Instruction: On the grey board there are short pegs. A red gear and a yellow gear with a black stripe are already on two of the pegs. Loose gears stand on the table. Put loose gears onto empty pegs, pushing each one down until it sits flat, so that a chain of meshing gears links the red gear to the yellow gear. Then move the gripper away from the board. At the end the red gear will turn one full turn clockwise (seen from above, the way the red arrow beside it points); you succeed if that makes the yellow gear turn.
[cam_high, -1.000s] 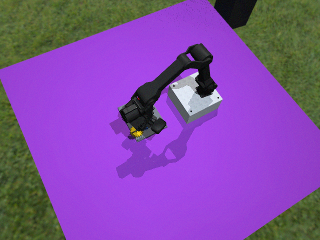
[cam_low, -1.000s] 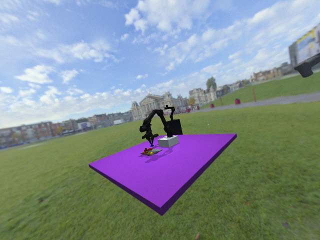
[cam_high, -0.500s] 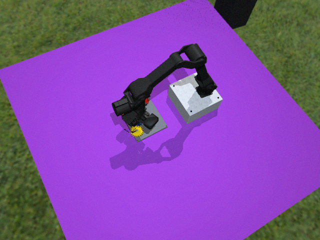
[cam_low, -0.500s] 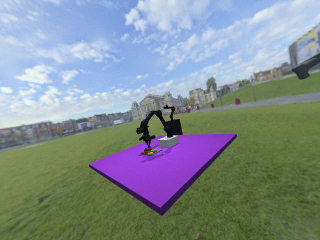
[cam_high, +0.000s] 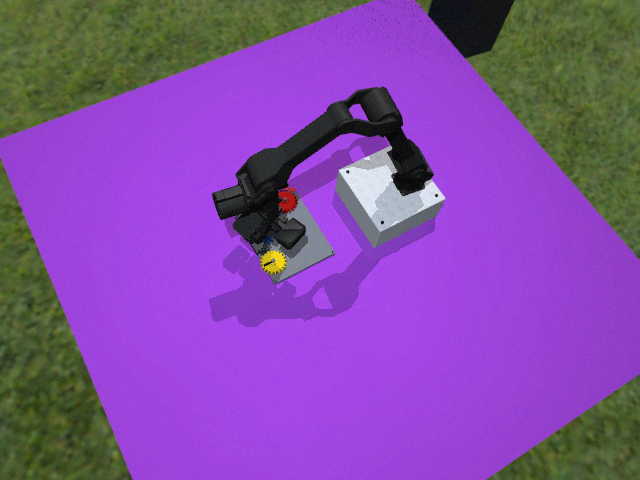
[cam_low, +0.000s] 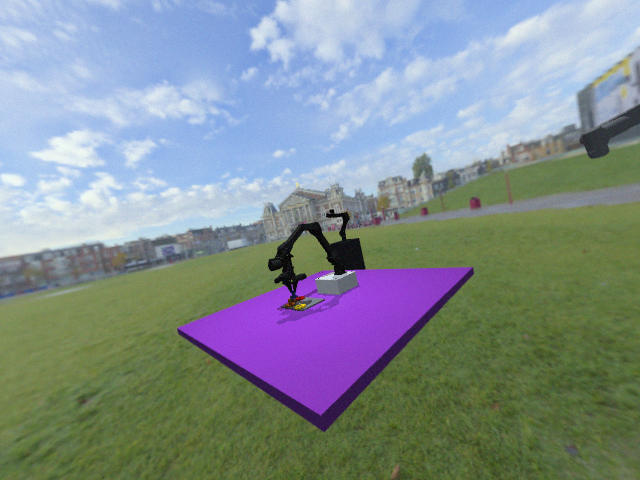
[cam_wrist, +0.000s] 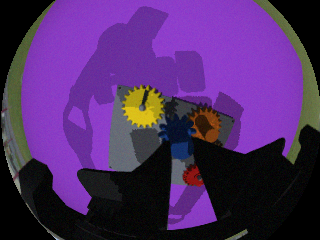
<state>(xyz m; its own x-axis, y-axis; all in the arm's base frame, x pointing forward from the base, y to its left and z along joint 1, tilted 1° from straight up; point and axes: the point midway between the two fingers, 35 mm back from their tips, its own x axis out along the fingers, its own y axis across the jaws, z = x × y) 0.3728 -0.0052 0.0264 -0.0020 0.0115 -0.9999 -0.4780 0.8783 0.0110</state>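
Right now the small blue gear is 10 mm below my gripper tip. The rest, counted from my gripper tip: brown gear (90 mm to the right, 60 mm below, 30 mm behind); then yellow gear (70 mm below, 50 mm to the left); then orange gear (60 mm below, 50 mm to the right, 10 mm ahead).
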